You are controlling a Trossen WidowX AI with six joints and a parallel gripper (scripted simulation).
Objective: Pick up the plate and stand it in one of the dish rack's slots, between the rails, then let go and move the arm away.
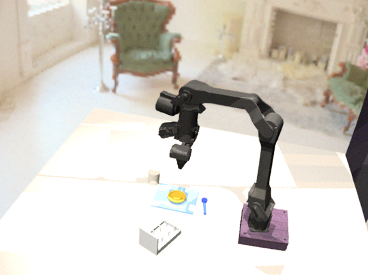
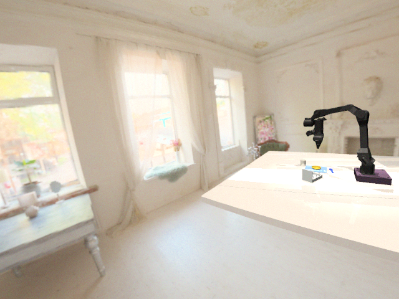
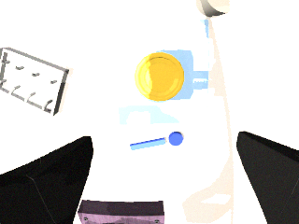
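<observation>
Right now the yellow plate is 1 cm ahead of my gripper tip, 1 cm to the right of it and 16 cm below it. The rest, counted from my gripper tip: blue spoon: 9 cm behind, 1 cm to the left, 17 cm below; then white cup: 10 cm ahead, 10 cm to the right, 15 cm below; then light blue mat: 1 cm ahead, 1 cm to the right, 18 cm below.
</observation>
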